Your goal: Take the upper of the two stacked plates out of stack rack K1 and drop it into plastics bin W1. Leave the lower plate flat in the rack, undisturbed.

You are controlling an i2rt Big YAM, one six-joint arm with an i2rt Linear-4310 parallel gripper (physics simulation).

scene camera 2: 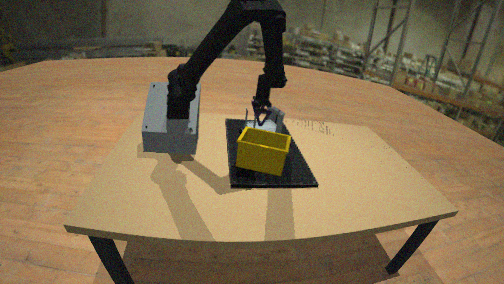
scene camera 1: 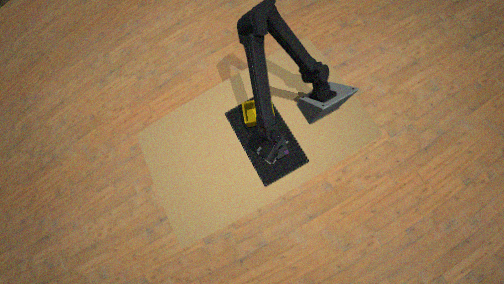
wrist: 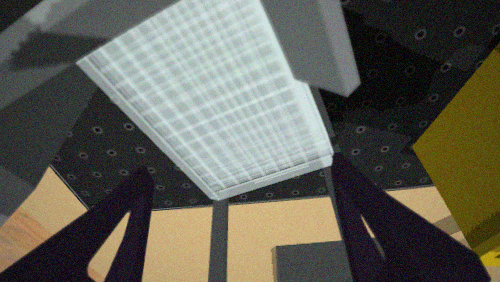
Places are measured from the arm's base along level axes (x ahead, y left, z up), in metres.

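Pixels of known places: gripper, fingertip midpoint: (scene camera 2: 258, 121) (wrist: 239, 167); arm's base at its link origin: (scene camera 2: 179, 104) (scene camera 1: 322, 96).
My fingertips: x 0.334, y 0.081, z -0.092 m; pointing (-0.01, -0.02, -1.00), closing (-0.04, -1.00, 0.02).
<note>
Ahead of a thing's pixels: the offset from my fingertips to its middle. Level surfaces: height alone.
The stacked plates {dx +0.024, dy +0.005, dz -0.021 m} (scene camera 2: 260, 124) (wrist: 215, 100) are pale and clear with a fine grid, lying flat in stack rack K1 {dx +0.018, dy +0.003, dz -0.006 m} (scene camera 2: 276, 120) (wrist: 320, 47). In the wrist view they fill the upper middle; where upper and lower meet is hard to tell. The rack has grey uprights around them. My gripper (scene camera 2: 260, 114) (wrist: 239, 167) is open and empty, low at the rack, its dark fingers to either side of the plates' near end in the wrist view. In the first scene view the arm largely hides the rack. Plastics bin W1 {dx -0.020, dy -0.220, dz -0.016 m} (scene camera 1: 249, 120) (scene camera 2: 261, 158) (wrist: 465, 150) is yellow and open-topped.
The rack and bin stand on a black perforated board (scene camera 1: 272, 175) (scene camera 2: 302, 175) on the tan table {dz -0.079 m} (scene camera 1: 190, 165) (scene camera 2: 380, 175). The bin is close beside the rack. The grey arm base (scene camera 1: 312, 114) (scene camera 2: 170, 143) (wrist: 312, 260) stands off the board. Rack uprights rise near my fingers.
</note>
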